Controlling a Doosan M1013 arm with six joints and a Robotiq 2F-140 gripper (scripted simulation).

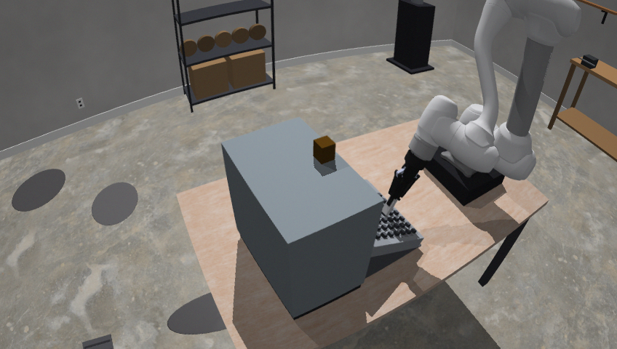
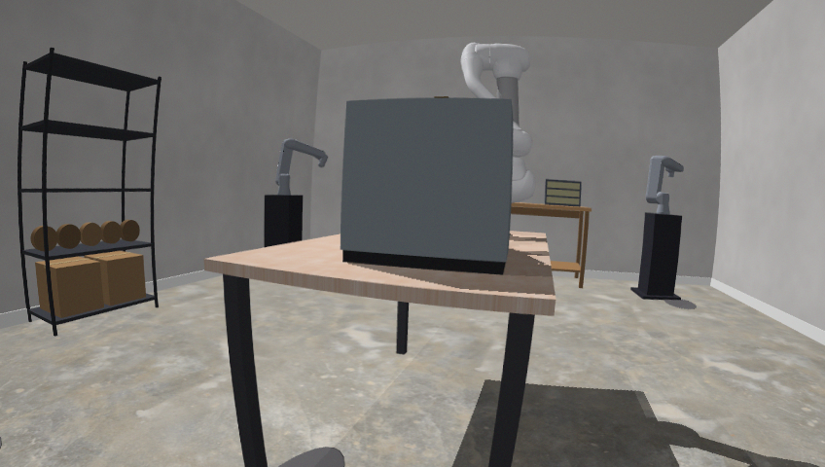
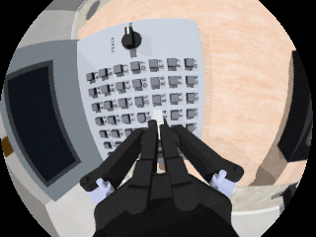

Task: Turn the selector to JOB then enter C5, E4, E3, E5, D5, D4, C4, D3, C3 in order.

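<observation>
Right now the key C3 is 8 cm ahead of my hand and 3 cm to the left of it. Round my hand: black selector knob (4 cm ahead, 17 cm to the right); then keypad (7 cm ahead, 5 cm to the right, 5 cm below).
</observation>
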